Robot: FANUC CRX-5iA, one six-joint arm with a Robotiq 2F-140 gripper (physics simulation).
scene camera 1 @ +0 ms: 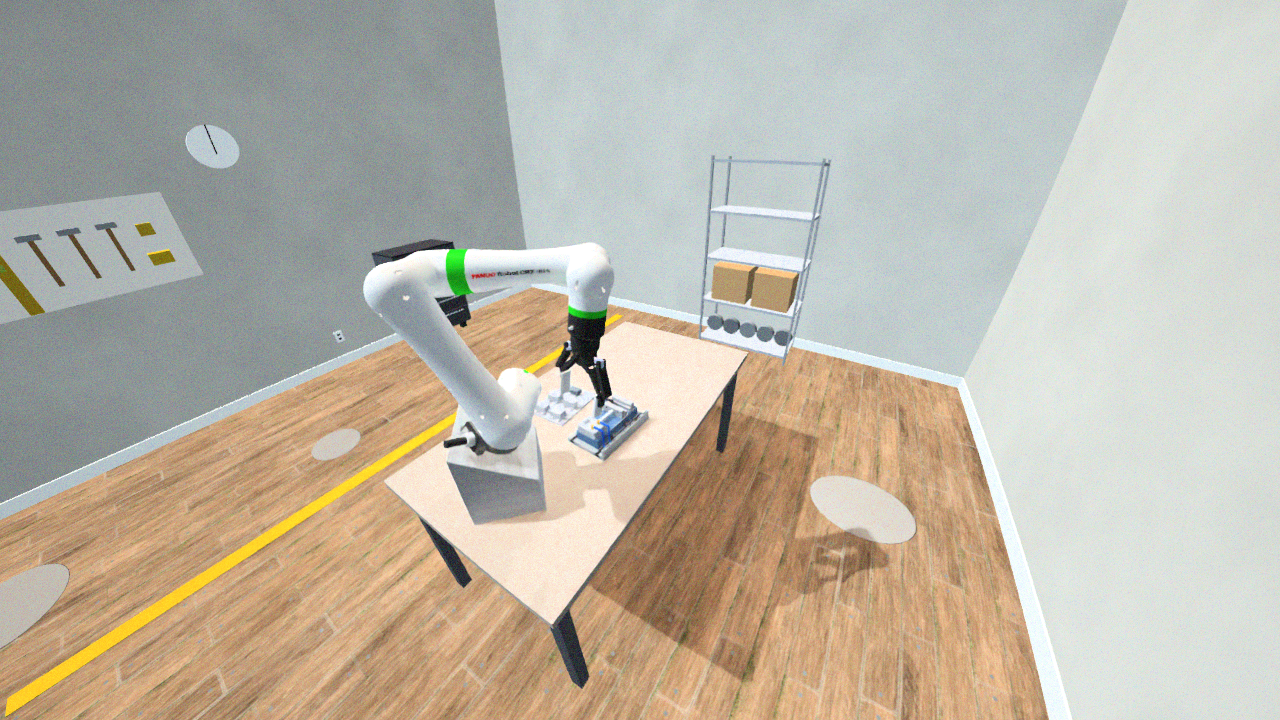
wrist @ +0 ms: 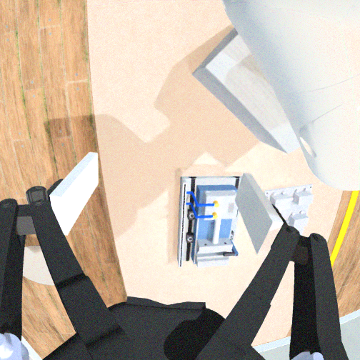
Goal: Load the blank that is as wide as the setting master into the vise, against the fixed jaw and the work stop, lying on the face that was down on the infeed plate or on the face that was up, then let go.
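Places are measured from the arm's base along level axes (x ahead, y left, z up), in centimetres.
Pixels of known places: gripper, fingertip midpoint: (scene camera 1: 580,403).
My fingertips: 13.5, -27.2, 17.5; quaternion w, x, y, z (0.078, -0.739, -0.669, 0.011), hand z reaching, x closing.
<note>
Behind a point stands the place of what it marks, as x, y, z.
My gripper (scene camera 1: 583,394) {13.5, -27.2, 17.5} (wrist: 169,177) is open and empty, its two pale pads far apart, above the table near the vise. The vise (scene camera 1: 608,428) {34.9, -17.4, -12.0} (wrist: 205,229) has a blue and light grey body with blue hoses and yellow fittings. Its grey jaws (wrist: 215,248) are at the lower end in the wrist view. Beside it, a light plate (scene camera 1: 562,420) {34.8, 8.8, -20.8} (wrist: 307,207) bears several small grey blocks (wrist: 280,198). The right pad hides part of this plate in the wrist view. I cannot tell which block is the matching blank or the setting master.
The table (scene camera 1: 680,358) {111.1, -5.5, -21.8} (wrist: 150,265) carries the robot's grey pedestal (scene camera 1: 497,488) {-9.5, -11.3, -7.2} (wrist: 240,95), near the vise and plate. The white arm arches over the table. A shelf rack (scene camera 1: 708,210) with two cardboard boxes (scene camera 1: 773,289) stands beyond the table's far end.
</note>
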